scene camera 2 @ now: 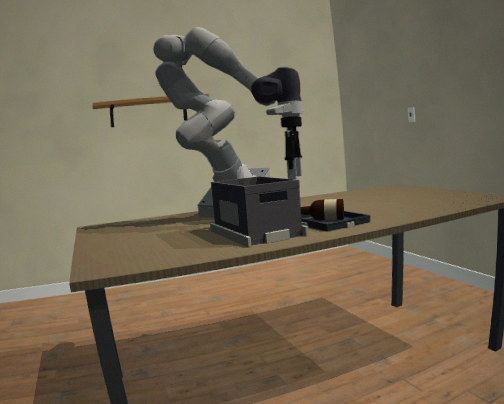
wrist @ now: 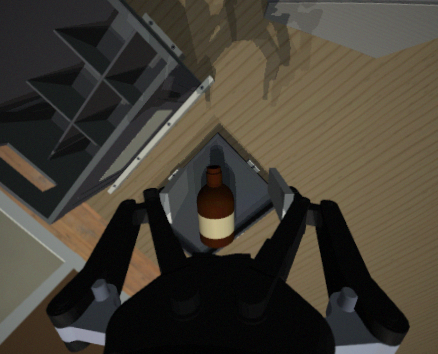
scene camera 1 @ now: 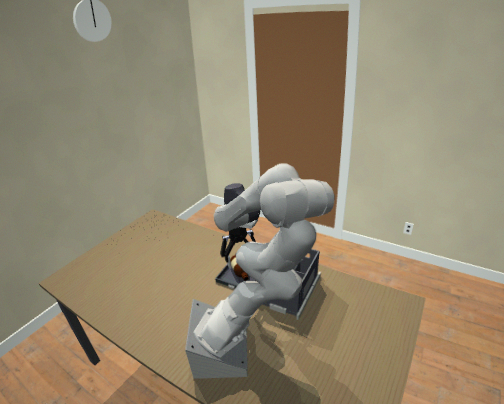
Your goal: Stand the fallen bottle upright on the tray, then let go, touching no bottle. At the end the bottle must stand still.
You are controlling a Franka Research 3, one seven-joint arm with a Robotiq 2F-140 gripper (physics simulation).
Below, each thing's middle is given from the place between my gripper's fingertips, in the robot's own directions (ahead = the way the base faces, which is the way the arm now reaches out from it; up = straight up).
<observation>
Right now the brown bottle (scene camera 2: 329, 209) is 120 mm below my hand, 100 mm ahead of it and 50 mm to the left of it.
</observation>
